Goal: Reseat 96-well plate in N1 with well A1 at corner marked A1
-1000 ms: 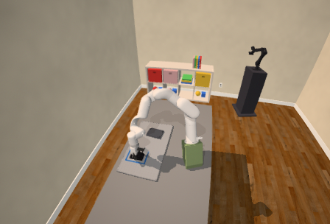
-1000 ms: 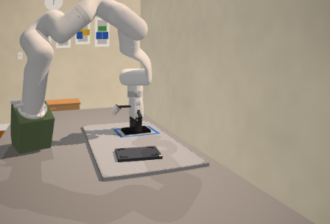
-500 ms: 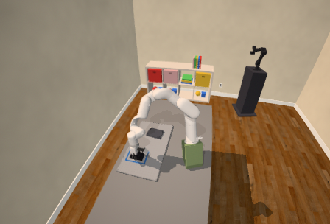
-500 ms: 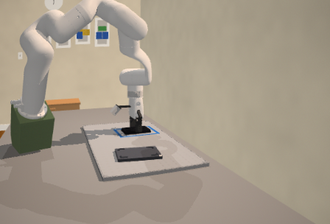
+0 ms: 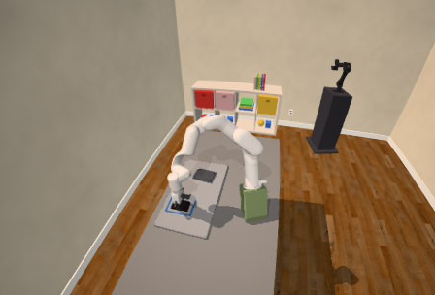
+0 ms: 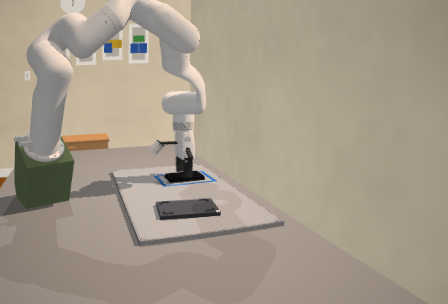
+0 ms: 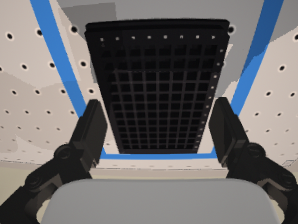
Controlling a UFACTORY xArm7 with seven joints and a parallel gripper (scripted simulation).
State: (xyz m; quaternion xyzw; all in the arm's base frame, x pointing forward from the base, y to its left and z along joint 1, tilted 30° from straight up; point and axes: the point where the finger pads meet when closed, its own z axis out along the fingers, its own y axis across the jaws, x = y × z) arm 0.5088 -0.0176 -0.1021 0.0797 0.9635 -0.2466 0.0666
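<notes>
My hand is 20 mm above the black 96-well plate. Round my hand: dark plate nest N1 (300 mm to the right, 150 mm behind, 20 mm below).
</notes>
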